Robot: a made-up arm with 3 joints.
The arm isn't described. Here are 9 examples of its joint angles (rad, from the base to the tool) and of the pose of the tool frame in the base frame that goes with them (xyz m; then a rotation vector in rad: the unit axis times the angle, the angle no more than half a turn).
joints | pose
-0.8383 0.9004 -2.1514 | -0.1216 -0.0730 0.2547 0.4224 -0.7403 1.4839
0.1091 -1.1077 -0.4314 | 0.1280 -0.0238 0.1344 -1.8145 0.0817 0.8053
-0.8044 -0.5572 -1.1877 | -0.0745 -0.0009 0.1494 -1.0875 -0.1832 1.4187
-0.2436 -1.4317 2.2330 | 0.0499 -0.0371 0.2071 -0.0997 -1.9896 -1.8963
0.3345 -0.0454 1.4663 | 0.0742 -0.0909 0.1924 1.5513 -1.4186 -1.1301
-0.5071 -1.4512 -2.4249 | 0.0837 -0.0225 0.1731 -1.3074 -0.8392 -0.5791
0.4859 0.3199 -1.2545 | 0.1037 -0.0453 0.1321 -1.8001 -1.4173 1.4877
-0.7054 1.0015 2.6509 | -0.0452 -0.0875 0.2527 0.7824 -0.3045 0.1998
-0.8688 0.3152 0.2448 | -0.1134 -0.1084 0.2019 0.8538 0.2218 -2.5753
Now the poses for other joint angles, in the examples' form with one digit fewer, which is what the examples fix.
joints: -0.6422 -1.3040 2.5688
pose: 0.015 -0.031 0.210 -0.591 -1.495 -1.390
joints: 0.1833 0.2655 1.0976
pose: 0.060 -0.112 0.177 1.614 -0.855 -1.252
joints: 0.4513 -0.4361 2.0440
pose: 0.088 -0.056 0.217 1.091 -2.029 -1.100
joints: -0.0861 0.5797 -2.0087
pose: -0.026 -0.045 0.155 -0.486 -1.351 1.468
